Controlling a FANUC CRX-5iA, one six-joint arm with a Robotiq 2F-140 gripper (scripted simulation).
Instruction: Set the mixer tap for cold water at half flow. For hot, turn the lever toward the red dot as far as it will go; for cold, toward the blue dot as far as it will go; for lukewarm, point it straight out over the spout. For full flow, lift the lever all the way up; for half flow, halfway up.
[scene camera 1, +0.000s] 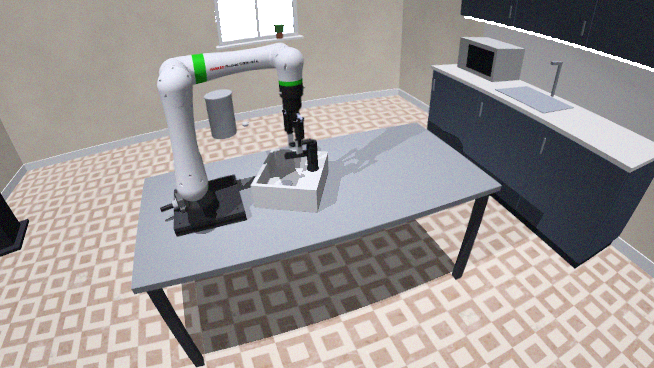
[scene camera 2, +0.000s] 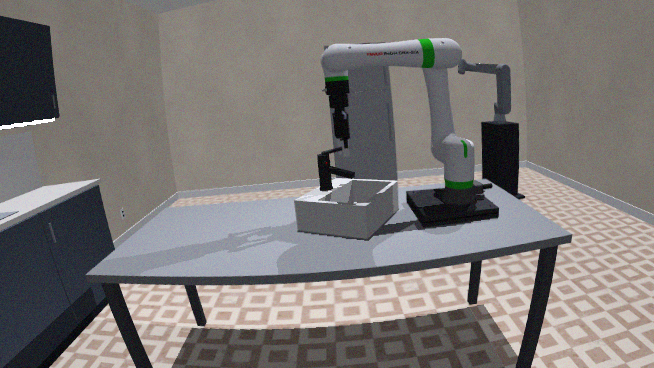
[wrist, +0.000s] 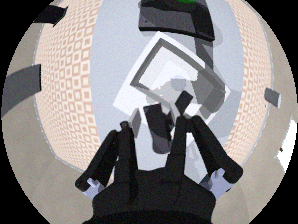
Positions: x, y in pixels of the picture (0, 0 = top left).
Labels:
My gripper (wrist: 155, 110) is 0.20 m from the lens. A black mixer tap (wrist: 184, 99): 0.26 m from the lens. A white basin (wrist: 172, 67) is 0.41 m from the lens. The marked spots on the black mixer tap and the white basin are 0.19 m apart.

